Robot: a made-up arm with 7 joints.
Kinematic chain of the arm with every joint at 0, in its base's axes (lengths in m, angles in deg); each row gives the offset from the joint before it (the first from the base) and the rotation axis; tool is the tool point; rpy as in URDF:
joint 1: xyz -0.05 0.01 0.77 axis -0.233 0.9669 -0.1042
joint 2: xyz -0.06 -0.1 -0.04 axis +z
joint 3: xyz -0.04 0 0 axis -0.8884 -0.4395 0.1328
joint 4: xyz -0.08 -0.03 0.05 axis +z
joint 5: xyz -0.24 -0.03 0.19 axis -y
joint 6: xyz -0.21 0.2 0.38 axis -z
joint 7: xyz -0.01 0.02 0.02 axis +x
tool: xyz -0.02 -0.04 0 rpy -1.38 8.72 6.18
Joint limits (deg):
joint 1: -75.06..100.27
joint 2: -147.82..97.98
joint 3: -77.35..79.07
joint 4: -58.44..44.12
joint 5: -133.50..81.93
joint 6: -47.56..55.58
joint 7: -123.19..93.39
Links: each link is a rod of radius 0.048 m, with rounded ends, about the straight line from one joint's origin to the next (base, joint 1, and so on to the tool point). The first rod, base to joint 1, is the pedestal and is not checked.
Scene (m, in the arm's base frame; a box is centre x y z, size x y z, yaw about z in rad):
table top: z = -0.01
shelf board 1: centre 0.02 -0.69 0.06 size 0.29 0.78 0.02 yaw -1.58
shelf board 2: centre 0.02 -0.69 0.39 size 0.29 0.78 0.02 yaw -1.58
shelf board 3: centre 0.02 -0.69 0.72 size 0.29 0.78 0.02 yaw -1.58
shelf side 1: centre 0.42 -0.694 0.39 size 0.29 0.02 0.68 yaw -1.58
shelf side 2: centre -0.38 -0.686 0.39 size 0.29 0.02 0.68 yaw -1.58
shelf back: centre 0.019 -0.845 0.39 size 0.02 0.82 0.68 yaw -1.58
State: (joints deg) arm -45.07 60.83 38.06 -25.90 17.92 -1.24 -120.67
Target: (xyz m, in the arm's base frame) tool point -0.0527 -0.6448 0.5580
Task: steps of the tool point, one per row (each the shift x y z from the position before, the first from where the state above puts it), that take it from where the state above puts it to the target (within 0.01 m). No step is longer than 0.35 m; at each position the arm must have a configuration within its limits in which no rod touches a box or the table.
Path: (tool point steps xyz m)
1: -0.1598 0.2272 0.1530
2: -0.0418 0.1817 0.2194
3: 0.0575 0.0780 0.2330
4: 0.1235 -0.0314 0.1843
5: 0.1572 -0.0977 0.0938
6: 0.1665 -0.0994 0.0006
7: 0.1572 -0.0470 -0.0563
8: 0.0744 -0.1209 -0.0881
9: 0.0602 -0.0618 -0.1393
10: 0.0335 0.0080 -0.1592
11: -0.0107 -0.1194 -0.0169
12: 0.0086 -0.1158 0.0169

